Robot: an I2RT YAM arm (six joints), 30 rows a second.
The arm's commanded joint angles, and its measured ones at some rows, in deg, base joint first. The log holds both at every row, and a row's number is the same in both.
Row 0, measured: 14.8 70.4 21.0 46.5 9.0 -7.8
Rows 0 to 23, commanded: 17.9 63.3 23.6 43.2 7.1 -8.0; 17.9 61.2 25.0 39.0 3.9 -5.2; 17.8 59.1 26.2 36.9 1.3 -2.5; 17.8 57.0 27.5 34.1 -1.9 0.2; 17.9 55.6 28.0 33.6 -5.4 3.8; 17.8 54.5 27.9 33.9 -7.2 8.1; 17.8 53.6 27.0 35.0 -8.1 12.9; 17.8 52.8 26.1 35.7 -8.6 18.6; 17.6 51.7 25.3 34.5 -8.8 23.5; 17.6 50.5 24.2 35.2 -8.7 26.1; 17.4 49.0 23.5 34.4 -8.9 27.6; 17.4 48.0 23.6 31.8 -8.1 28.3; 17.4 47.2 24.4 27.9 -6.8 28.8; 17.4 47.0 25.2 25.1 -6.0 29.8; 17.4 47.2 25.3 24.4 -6.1 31.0; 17.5 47.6 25.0 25.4 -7.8 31.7; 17.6 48.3 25.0 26.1 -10.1 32.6; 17.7 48.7 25.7 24.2 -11.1 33.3; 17.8 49.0 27.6 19.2 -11.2 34.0; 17.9 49.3 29.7 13.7 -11.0 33.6; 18.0 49.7 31.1 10.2 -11.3 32.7; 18.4 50.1 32.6 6.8 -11.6 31.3; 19.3 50.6 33.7 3.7 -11.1 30.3; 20.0 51.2 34.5 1.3 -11.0 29.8
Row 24, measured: 18.5 50.7 30.7 12.6 -9.6 30.4
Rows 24 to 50, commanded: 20.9 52.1 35.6 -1.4 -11.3 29.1; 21.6 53.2 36.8 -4.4 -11.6 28.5; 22.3 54.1 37.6 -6.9 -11.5 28.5; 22.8 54.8 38.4 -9.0 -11.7 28.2; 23.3 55.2 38.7 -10.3 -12.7 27.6; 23.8 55.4 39.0 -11.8 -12.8 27.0; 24.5 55.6 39.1 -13.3 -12.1 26.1; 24.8 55.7 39.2 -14.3 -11.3 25.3; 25.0 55.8 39.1 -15.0 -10.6 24.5; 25.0 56.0 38.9 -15.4 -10.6 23.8; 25.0 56.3 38.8 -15.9 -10.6 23.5; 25.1 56.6 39.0 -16.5 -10.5 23.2; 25.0 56.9 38.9 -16.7 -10.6 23.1; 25.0 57.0 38.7 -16.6 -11.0 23.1; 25.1 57.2 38.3 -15.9 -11.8 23.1; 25.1 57.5 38.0 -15.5 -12.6 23.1; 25.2 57.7 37.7 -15.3 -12.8 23.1; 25.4 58.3 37.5 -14.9 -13.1 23.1; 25.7 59.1 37.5 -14.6 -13.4 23.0; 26.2 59.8 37.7 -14.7 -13.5 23.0; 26.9 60.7 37.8 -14.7 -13.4 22.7; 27.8 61.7 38.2 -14.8 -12.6 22.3; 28.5 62.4 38.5 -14.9 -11.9 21.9; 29.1 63.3 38.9 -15.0 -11.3 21.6; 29.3 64.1 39.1 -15.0 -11.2 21.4; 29.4 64.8 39.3 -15.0 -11.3 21.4; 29.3 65.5 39.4 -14.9 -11.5 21.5
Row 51, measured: 29.0 64.5 37.8 -14.2 -11.9 22.6
